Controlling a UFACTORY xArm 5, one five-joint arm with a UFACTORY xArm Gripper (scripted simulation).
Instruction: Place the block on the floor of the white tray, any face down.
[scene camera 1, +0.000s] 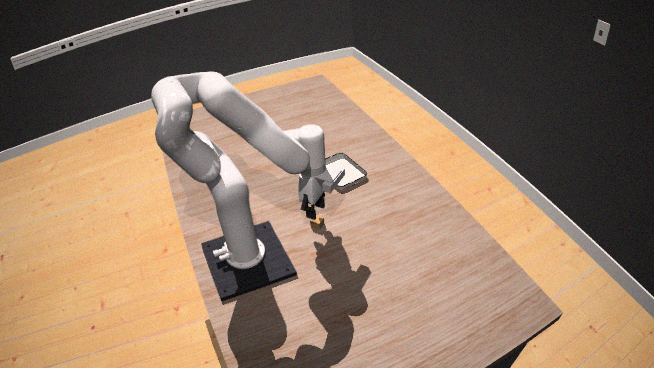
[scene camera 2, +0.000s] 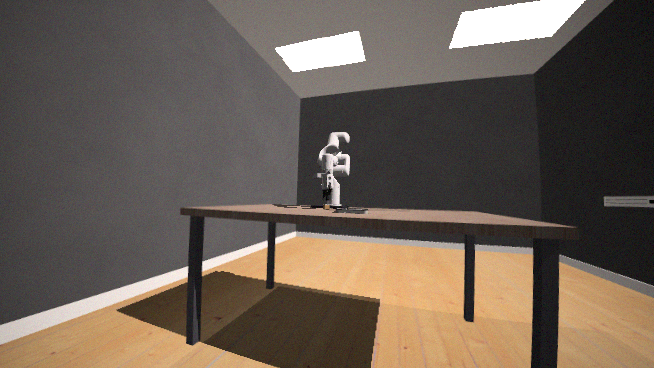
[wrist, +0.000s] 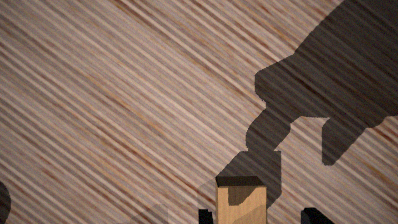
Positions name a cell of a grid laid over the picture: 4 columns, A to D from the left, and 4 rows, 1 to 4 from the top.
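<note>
I can see a white tray (scene camera 1: C2), though in the wrist view the tray is out of frame. My gripper (scene camera 1: B3) is in sight too.
</note>
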